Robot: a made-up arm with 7 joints.
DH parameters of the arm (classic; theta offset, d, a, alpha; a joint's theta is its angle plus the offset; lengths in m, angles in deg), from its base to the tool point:
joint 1: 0 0.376 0 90
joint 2: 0 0.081 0 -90
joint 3: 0 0.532 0.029 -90
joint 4: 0 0.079 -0.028 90
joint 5: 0 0.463 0 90
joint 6: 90 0.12 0.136 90
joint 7: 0 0.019 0 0
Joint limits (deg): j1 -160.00..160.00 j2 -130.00..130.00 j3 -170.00..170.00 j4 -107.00..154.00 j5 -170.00..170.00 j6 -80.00..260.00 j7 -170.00..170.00
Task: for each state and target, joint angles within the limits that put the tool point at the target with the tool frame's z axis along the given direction. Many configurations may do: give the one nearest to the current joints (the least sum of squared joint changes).
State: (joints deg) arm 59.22 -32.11 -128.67 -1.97 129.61 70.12 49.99
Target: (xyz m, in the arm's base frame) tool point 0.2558 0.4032 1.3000 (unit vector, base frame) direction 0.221 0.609 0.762
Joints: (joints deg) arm 68.15 -31.38 -146.80 -7.70 97.46 86.10 49.99
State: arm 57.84 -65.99 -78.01 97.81 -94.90 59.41 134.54
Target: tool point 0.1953 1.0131 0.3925 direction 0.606 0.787 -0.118
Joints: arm 91.32 -68.17 -59.03 47.43 -102.15 91.13 134.54
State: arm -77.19 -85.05 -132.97 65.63 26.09 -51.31 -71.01
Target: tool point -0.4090 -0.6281 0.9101 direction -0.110 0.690 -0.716
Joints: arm -80.03 -75.29 -134.62 62.81 31.14 -46.09 -71.01
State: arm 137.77 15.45 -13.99 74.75 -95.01 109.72 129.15
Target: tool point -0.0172 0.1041 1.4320 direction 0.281 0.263 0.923
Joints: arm 125.28 10.01 -50.97 26.55 -103.32 85.56 129.15
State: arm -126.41 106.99 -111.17 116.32 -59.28 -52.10 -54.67
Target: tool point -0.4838 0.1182 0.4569 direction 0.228 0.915 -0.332
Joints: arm -89.31 74.05 -78.49 153.32 -94.69 -59.17 -54.67
